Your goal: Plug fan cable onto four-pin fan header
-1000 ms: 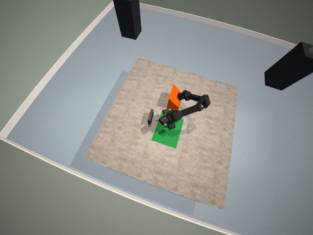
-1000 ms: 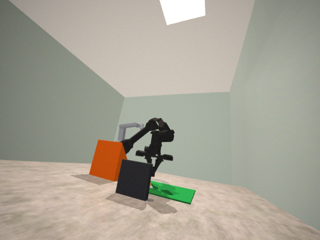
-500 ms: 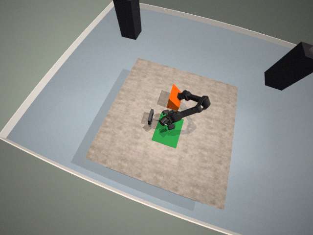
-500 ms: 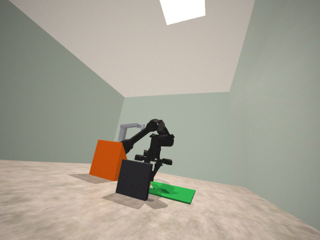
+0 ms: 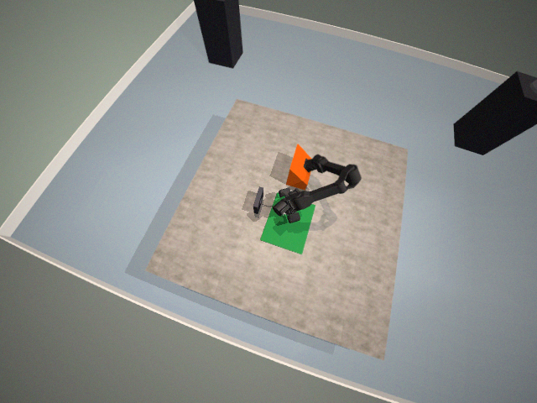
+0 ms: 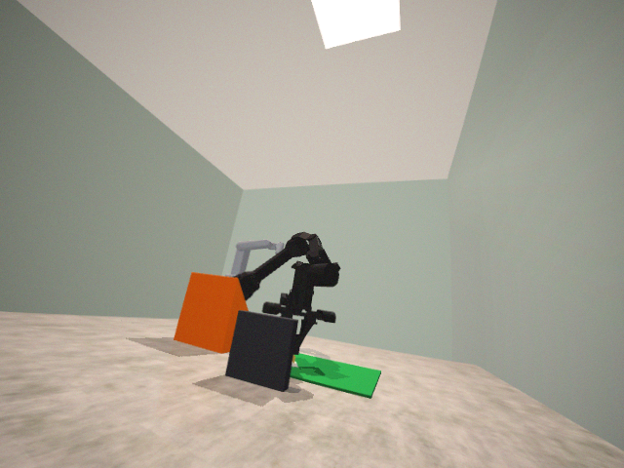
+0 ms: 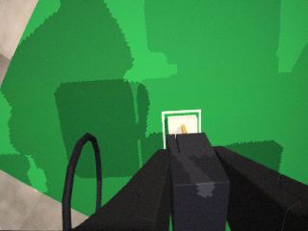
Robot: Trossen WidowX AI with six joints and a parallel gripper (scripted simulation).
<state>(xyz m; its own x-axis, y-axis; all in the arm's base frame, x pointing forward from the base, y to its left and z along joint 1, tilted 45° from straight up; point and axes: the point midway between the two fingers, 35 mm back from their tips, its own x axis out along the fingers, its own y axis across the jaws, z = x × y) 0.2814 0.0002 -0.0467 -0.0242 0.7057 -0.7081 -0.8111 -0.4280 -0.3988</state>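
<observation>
Right now my gripper tip is 10 mm short of the dark plug, 10 mm to the left of it and 10 mm below it. Round my gripper tip: dark flat fan (10 mm ahead, 160 mm to the right, 20 mm above); green board (50 mm ahead, 30 mm to the left, 60 mm below); white four-pin fan header (10 mm ahead, 10 mm to the right, 40 mm below).
</observation>
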